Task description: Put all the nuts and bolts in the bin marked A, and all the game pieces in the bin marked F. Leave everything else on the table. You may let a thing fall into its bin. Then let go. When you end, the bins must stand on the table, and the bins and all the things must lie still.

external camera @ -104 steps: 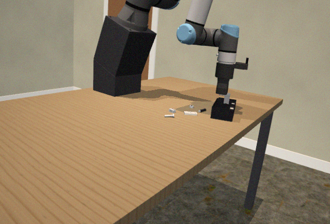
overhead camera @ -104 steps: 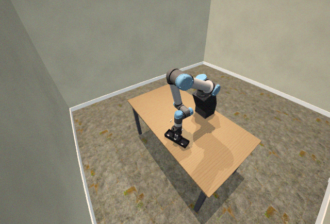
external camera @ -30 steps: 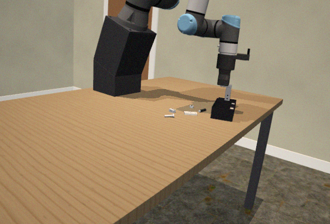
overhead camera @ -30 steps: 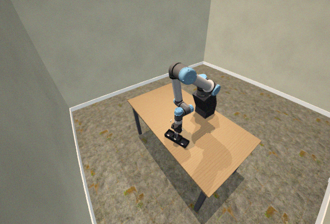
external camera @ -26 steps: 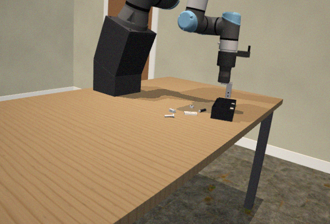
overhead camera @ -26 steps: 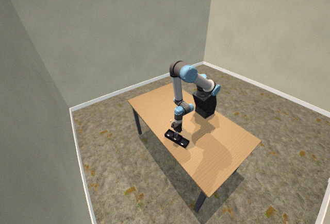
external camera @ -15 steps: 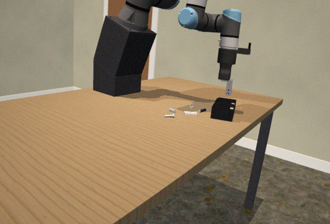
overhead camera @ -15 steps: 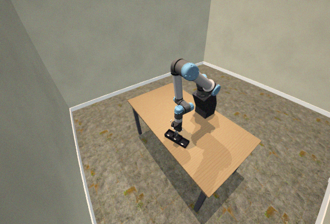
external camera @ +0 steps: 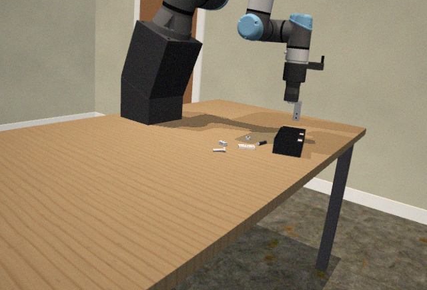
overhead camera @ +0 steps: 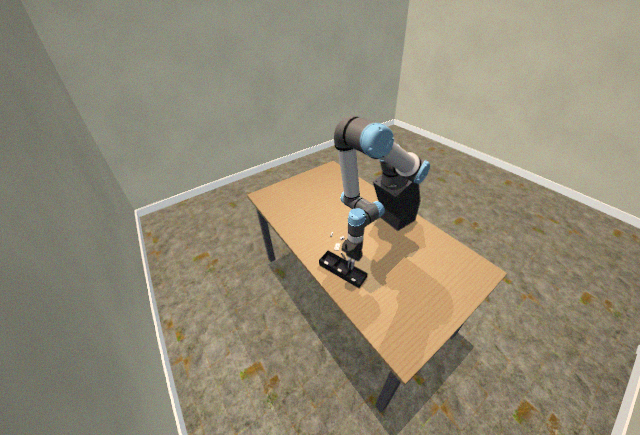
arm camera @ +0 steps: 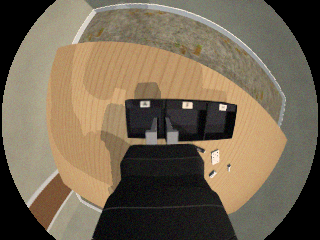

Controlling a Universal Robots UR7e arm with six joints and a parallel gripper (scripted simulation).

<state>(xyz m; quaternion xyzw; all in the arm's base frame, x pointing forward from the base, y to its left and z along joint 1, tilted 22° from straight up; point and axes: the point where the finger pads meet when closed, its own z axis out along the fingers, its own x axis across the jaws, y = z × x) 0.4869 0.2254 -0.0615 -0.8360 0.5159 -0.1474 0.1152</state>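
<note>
The white speckled piece is 210 mm to the right of my hand, 90 mm below it and 40 mm behind it. Also, from my hand: bolt: 300 mm to the right, 90 mm below, 60 mm behind; small ring-shaped piece: 130 mm to the right, 100 mm behind, 90 mm below; black bin: 70 mm below, 50 mm to the right, 20 mm ahead.
</note>
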